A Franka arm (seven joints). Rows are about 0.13 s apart.
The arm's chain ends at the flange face. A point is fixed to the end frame.
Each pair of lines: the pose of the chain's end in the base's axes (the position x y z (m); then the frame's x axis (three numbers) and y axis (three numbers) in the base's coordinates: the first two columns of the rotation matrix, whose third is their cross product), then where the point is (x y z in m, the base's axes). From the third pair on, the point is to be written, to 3 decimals.
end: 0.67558 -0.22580 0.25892 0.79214 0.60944 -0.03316 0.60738 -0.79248 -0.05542
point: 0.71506 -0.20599 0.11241
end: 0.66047 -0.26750 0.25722 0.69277 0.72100 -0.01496 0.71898 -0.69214 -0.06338
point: 0.69756 -0.23932 0.11147
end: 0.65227 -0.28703 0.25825 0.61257 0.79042 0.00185 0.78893 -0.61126 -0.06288
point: 0.688 -0.253 0.113
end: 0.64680 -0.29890 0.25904 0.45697 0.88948 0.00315 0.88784 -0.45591 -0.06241
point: 0.676 -0.259 0.114
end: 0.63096 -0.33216 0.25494 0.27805 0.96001 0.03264 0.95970 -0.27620 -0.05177
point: 0.654 -0.284 0.112
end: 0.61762 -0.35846 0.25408 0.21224 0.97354 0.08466 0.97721 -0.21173 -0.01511
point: 0.644 -0.303 0.114
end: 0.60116 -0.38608 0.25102 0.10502 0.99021 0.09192 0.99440 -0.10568 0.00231
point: 0.624 -0.327 0.112
